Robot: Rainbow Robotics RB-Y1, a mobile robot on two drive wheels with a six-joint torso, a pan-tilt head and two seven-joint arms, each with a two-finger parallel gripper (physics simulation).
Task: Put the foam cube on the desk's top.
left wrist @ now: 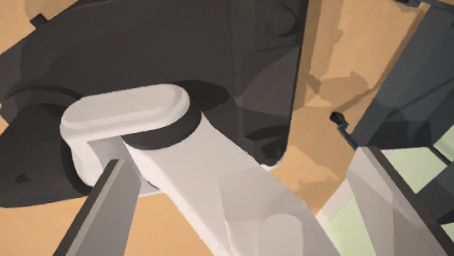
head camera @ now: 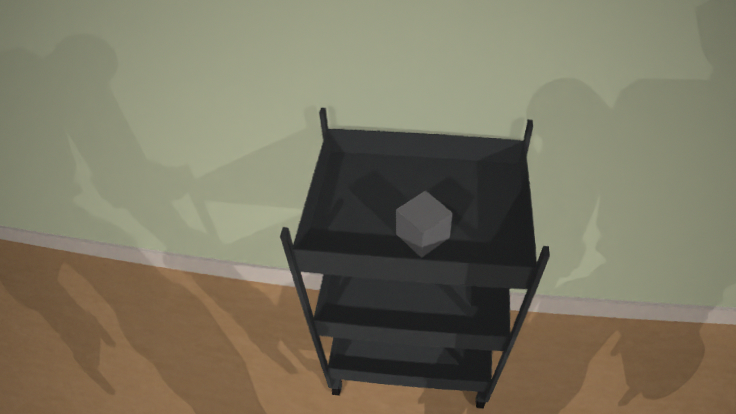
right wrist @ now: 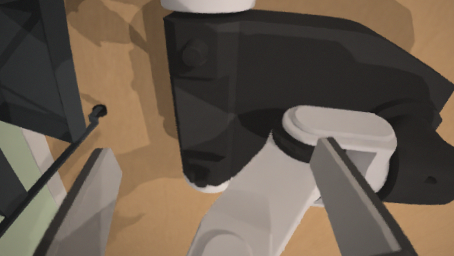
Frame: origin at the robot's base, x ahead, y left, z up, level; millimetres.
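Where they show: left gripper, fingertip midpoint: (left wrist: 241,166); right gripper, fingertip midpoint: (right wrist: 217,156).
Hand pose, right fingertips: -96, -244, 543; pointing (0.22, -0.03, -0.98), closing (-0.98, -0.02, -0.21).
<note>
After its pixels a point has its place, as x, y, z.
The grey foam cube (head camera: 423,223) {447, -97, 737} is on the top tray of a black three-tier cart (head camera: 360,261) {393, 21, 713}, near its front wall and right of its middle, turned with one edge toward the front. The desk does not show in these views. My left gripper (left wrist: 241,166) {-138, 216, 538} is open, its fingers wide apart, with my own white arm and black base behind them. My right gripper (right wrist: 217,156) {-96, -244, 543} is open too, its fingers also wide apart over my own body parts. Both grippers are away from the cube, and neither shows in the head view.
The cart stands close to a green wall (head camera: 205,77) {844, 343, 835} with a white skirting board (head camera: 231,270) {864, 481, 52}, on a wooden floor (head camera: 169,329) {669, 701, 1}. Its four corner posts rise above the top tray. Parts of the cart show beside my black base (left wrist: 265,75) {-8, 52, 191} (right wrist: 300,65) {-204, -148, 170} in both wrist views.
</note>
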